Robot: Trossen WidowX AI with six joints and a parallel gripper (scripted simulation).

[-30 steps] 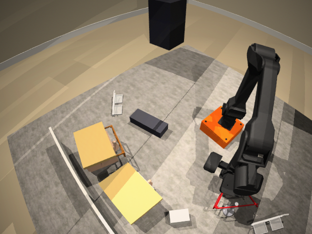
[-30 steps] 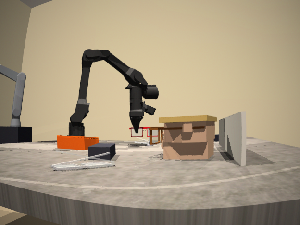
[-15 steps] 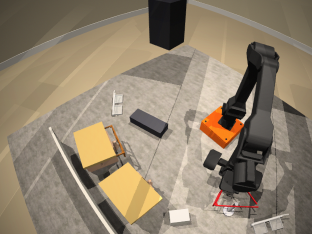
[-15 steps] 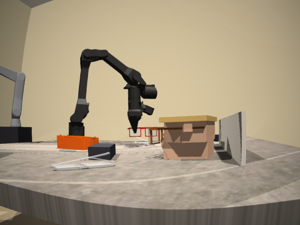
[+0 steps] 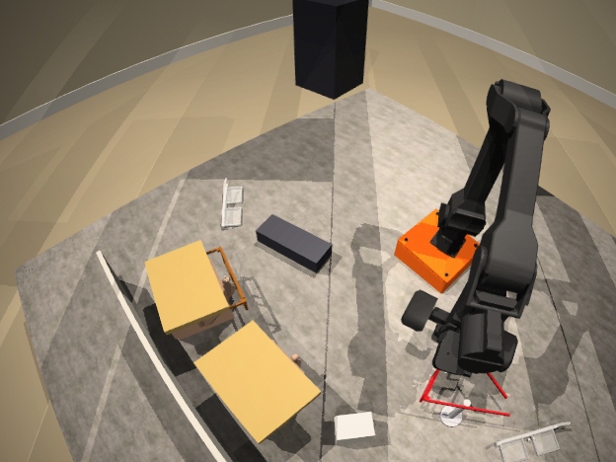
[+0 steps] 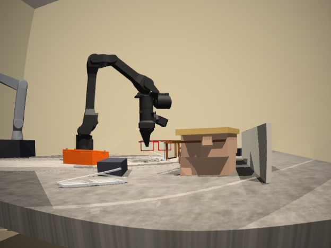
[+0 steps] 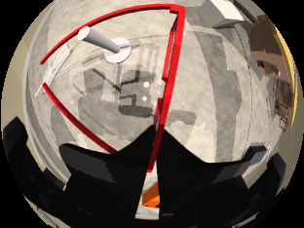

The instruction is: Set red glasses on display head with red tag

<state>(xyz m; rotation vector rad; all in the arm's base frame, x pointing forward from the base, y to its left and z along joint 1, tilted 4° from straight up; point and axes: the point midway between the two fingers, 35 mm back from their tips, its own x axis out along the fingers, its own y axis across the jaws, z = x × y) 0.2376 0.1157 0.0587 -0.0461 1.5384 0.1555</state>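
My gripper tip is 80 mm to the right of the stand, 70 mm short of it and 40 mm above it. From my gripper tip the other things lie so: small white box (200 mm ahead, 50 mm to the right, 40 mm below); white wall strip (340 mm to the right, 340 mm ahead, 10 mm below); display head (420 mm to the right, 190 mm ahead).
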